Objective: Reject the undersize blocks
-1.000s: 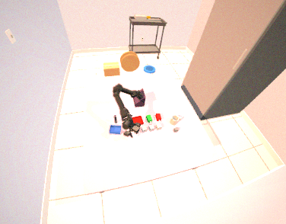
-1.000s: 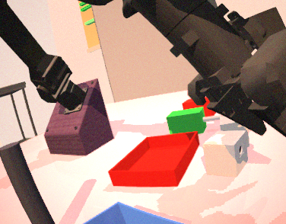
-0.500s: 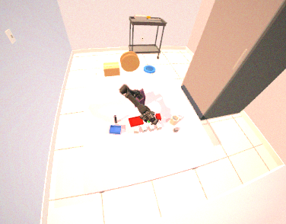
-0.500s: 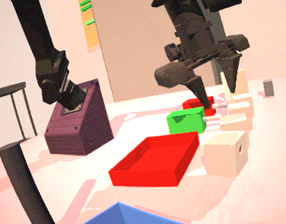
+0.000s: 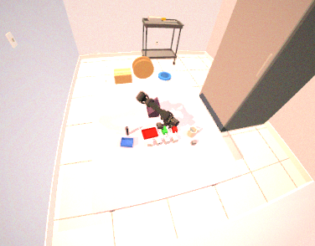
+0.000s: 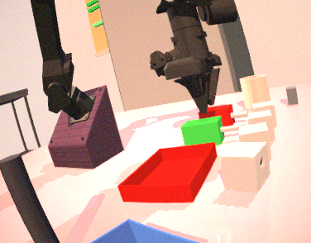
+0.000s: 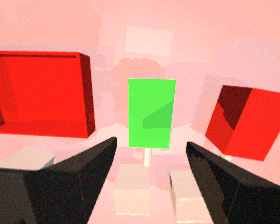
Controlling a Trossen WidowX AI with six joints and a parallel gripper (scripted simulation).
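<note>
Now: the green GO gauge 4 cm below my gripper tip and 1 cm ahead of it. From my gripper tip the other things lie so: red gauge 10 cm to the left, 4 cm below, 1 cm ahead; then red reject tray 15 cm to the right, 6 cm below, 2 cm behind; then blue tray 38 cm to the right, 5 cm below, 5 cm ahead.
</note>
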